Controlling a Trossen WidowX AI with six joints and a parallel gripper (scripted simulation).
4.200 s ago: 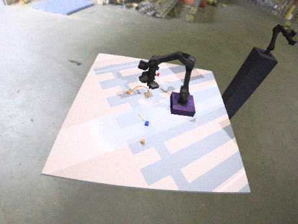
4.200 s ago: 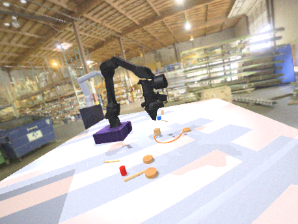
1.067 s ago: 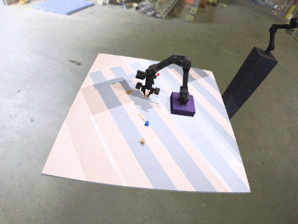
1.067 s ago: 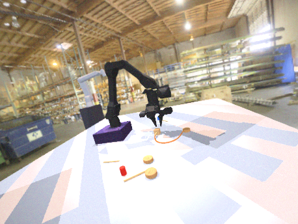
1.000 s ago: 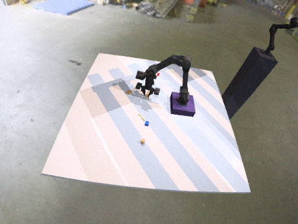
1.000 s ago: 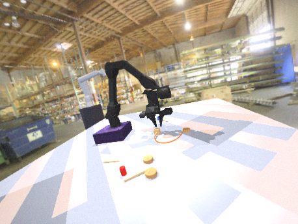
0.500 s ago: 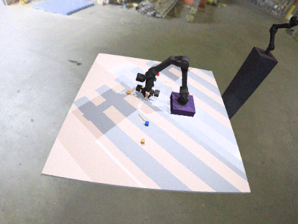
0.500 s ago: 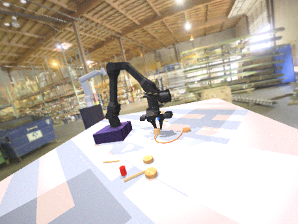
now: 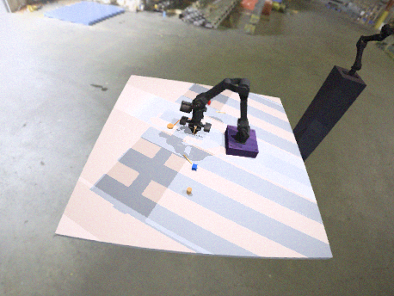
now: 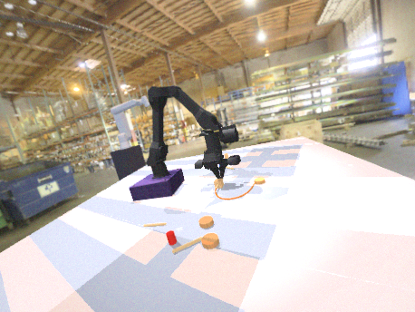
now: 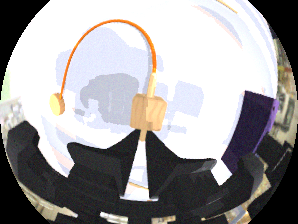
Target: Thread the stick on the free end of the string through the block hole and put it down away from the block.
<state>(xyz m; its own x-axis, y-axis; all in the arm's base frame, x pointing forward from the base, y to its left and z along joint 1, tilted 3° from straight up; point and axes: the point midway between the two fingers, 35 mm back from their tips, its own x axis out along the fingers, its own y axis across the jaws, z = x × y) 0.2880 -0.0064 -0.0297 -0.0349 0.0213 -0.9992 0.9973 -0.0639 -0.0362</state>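
My gripper tip is now 3 cm to the left of the wooden block. Also, from my gripper tip: red peg (4 cm behind, 35 cm to the right); blue cube (5 cm behind, 25 cm to the left); round wooden button (16 cm ahead, 2 cm to the right).
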